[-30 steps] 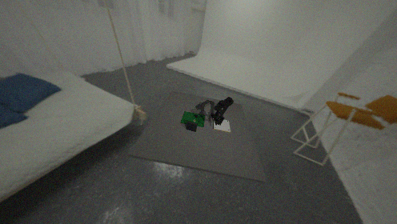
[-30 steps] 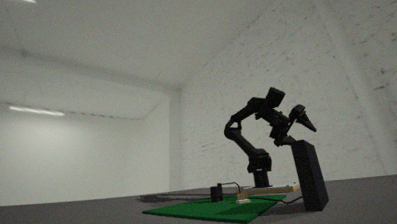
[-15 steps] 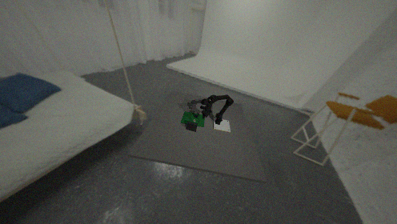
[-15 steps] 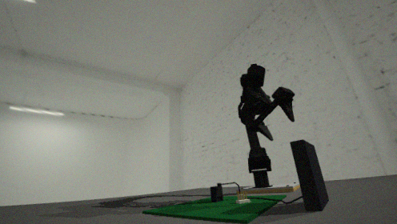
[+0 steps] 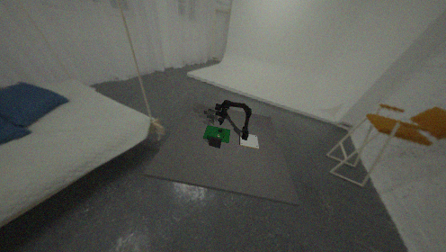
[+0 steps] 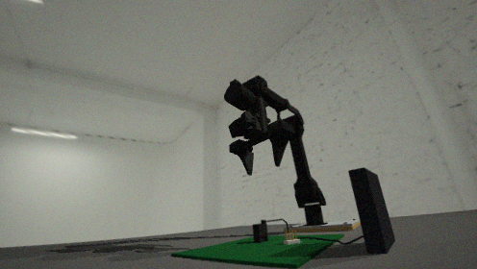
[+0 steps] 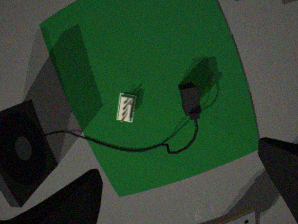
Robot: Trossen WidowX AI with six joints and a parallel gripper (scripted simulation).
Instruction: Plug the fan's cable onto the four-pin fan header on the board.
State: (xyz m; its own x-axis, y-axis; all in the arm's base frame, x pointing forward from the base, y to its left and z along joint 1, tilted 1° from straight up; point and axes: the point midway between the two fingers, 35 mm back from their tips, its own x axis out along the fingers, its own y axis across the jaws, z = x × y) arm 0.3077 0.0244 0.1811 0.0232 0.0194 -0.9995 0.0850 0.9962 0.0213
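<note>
Right now my gripper tip is 20 mm to the left of the black plug and 140 mm above it. The rest, counted from my gripper tip: green board (30 mm ahead, 10 mm to the left, 180 mm below); black fan (210 mm to the left, 110 mm below).
</note>
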